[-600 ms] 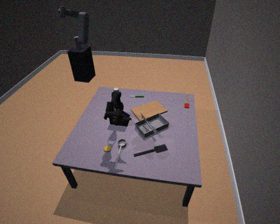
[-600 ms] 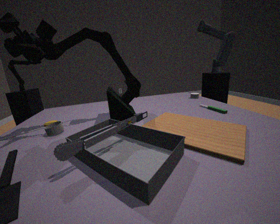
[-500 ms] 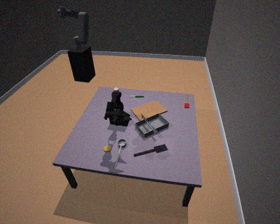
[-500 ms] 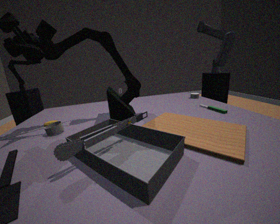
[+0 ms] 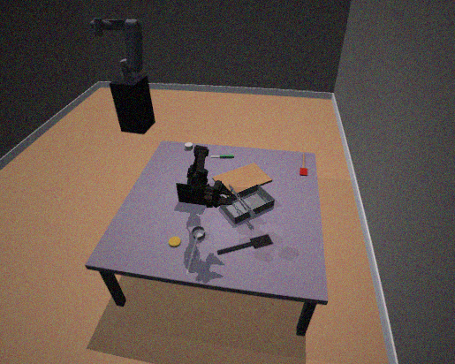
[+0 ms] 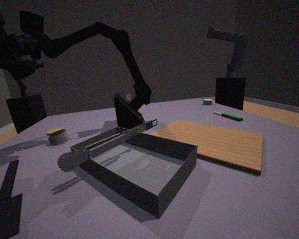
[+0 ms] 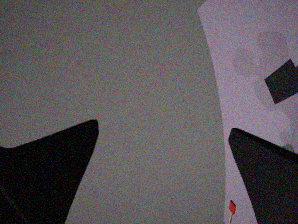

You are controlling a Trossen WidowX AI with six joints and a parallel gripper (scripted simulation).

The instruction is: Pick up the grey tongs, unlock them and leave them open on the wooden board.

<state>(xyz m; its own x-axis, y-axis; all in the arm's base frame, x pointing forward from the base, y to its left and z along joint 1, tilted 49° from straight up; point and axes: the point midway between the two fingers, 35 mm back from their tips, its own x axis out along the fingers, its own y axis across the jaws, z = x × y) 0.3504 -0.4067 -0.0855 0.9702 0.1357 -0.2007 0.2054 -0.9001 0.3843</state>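
Right now my gripper tip is 1 cm short of the grey roasting tin, 32 cm to the right of it and 32 cm above it. The rest, counted from my gripper tip: yellow disc (33 cm behind, 7 cm to the right, 34 cm below); wooden board (8 cm behind, 58 cm to the left, 34 cm below); black spatula (9 cm ahead, 1 cm to the left, 34 cm below).
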